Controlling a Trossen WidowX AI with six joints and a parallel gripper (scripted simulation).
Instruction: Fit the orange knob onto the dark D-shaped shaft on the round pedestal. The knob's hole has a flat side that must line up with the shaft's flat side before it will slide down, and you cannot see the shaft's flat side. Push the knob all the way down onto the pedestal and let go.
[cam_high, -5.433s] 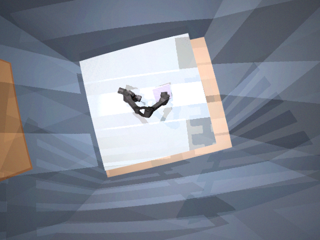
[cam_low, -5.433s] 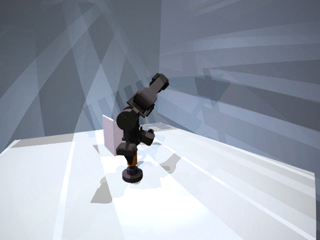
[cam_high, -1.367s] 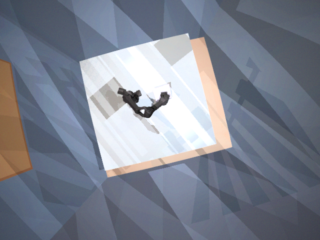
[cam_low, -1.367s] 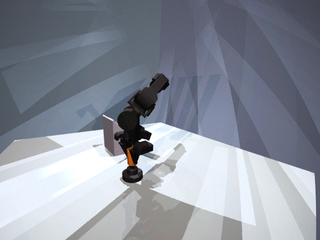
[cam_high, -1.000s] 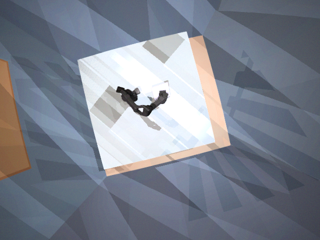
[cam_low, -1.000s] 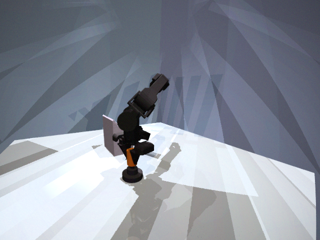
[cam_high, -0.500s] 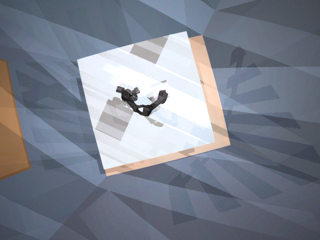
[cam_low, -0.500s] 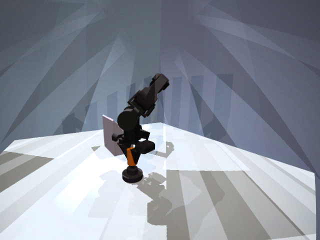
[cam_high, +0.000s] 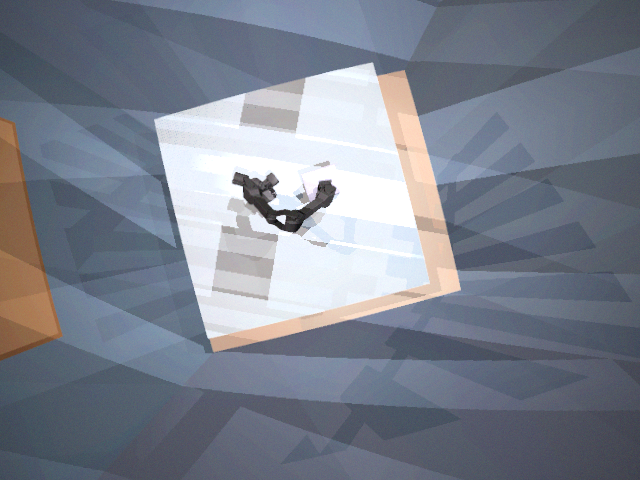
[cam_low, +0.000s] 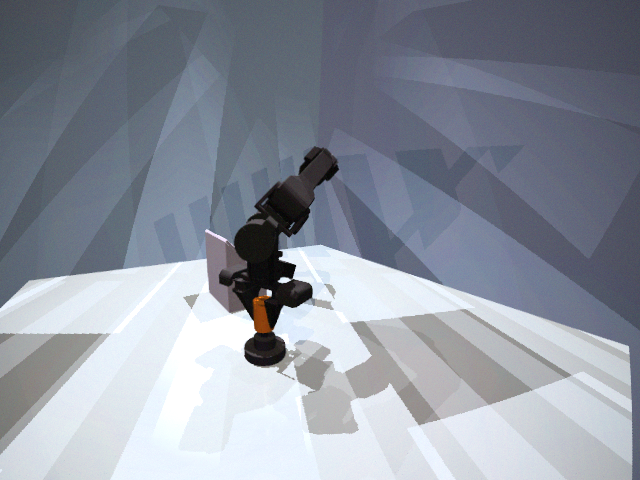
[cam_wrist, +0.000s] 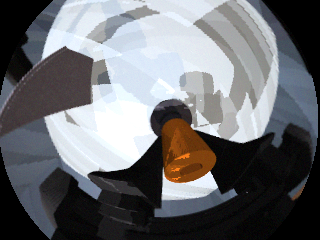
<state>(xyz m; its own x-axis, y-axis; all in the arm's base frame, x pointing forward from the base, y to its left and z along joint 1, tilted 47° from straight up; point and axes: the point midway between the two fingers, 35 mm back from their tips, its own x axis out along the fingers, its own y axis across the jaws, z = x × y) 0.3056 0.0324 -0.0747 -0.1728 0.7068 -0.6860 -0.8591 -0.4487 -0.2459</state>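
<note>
The orange knob lies 20 mm above my gripper tip. The rest, counted from my gripper tip: dark round pedestal 40 mm below.
</note>
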